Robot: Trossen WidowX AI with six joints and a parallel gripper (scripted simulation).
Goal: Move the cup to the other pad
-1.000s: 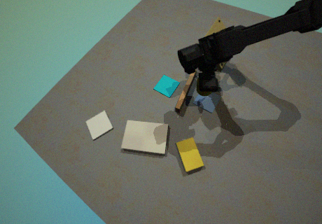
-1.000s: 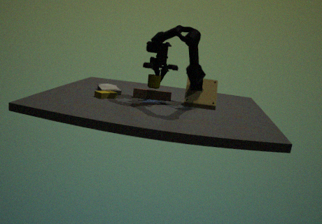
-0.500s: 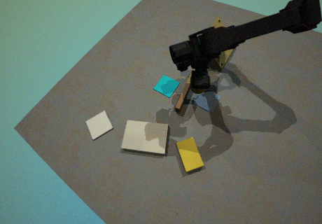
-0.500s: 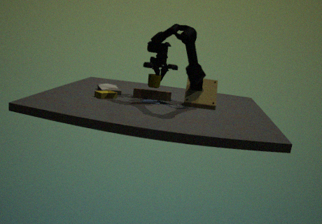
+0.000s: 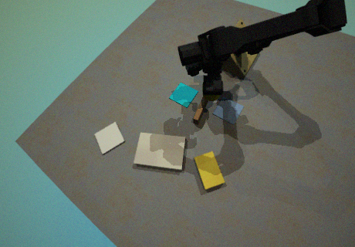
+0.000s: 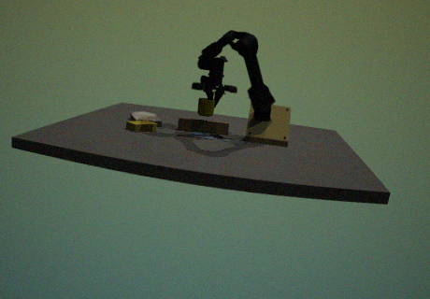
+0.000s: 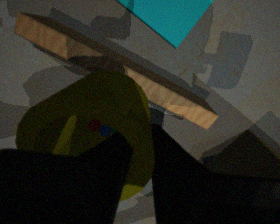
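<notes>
Right now my gripper tip is 12 cm above the teal pad, 11 cm to the left of it and 4 cm short of it. Also, from my gripper tip: blue marble (3 cm to the left, 2 cm below, 2 cm ahead); then yellow cup (2 cm ahead, 1 cm to the left); then wooden bar (9 cm below, 3 cm ahead, 1 cm to the right).
</notes>
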